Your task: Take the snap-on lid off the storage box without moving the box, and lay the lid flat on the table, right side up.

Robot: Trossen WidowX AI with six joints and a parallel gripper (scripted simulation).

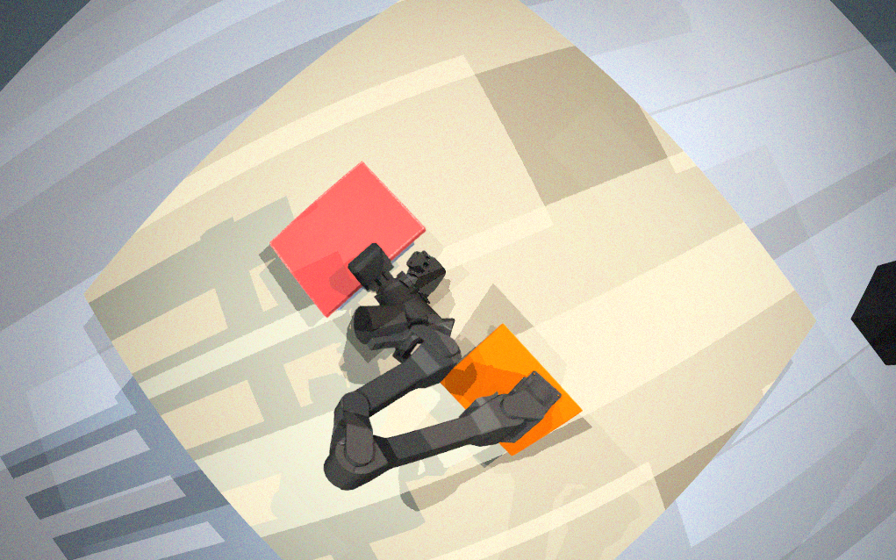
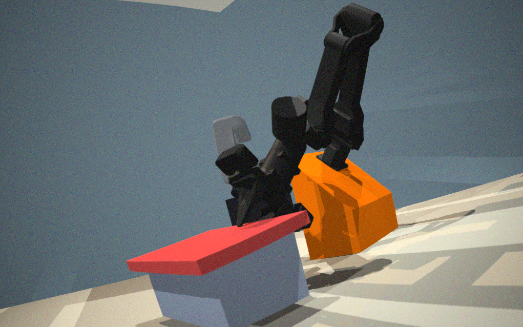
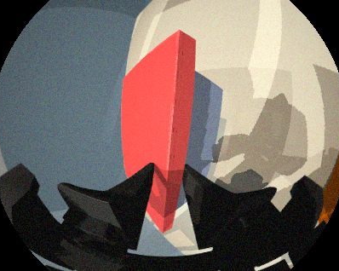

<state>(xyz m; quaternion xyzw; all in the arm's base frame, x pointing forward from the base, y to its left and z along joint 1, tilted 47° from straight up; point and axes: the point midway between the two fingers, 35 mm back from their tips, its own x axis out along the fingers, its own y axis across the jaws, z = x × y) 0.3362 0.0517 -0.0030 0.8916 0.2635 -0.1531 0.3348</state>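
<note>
Now: gripper tip 8 cm short of the red lid and 1 cm to the left of it. The rest, counted from my gripper tip: storage box (7 cm ahead, 6 cm below, 1 cm to the right).
</note>
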